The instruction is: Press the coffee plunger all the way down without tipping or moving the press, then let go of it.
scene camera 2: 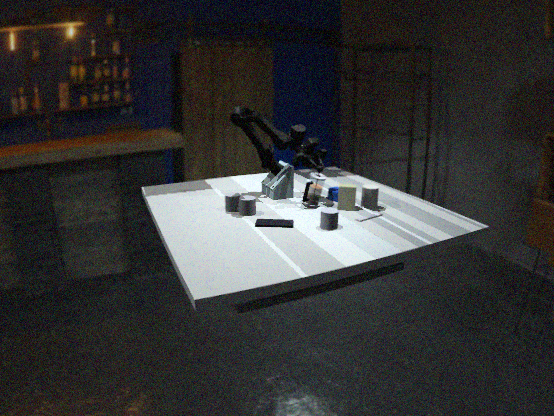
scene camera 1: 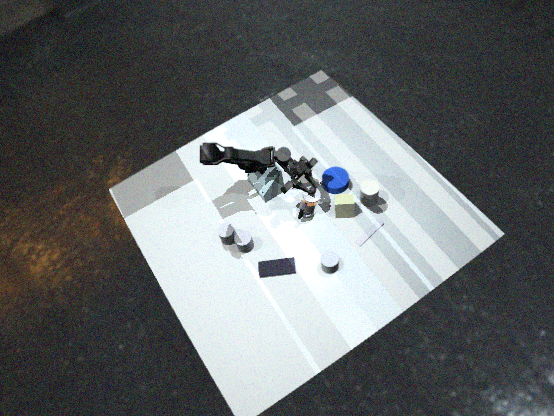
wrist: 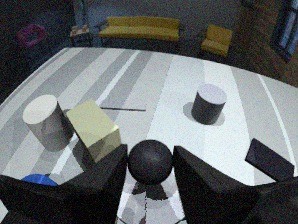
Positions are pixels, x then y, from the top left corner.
Labels:
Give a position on a white cylinder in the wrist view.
44, 116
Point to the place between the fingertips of the gripper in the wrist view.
At 150, 150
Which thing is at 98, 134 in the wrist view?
A pale yellow block.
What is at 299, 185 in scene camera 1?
The gripper.

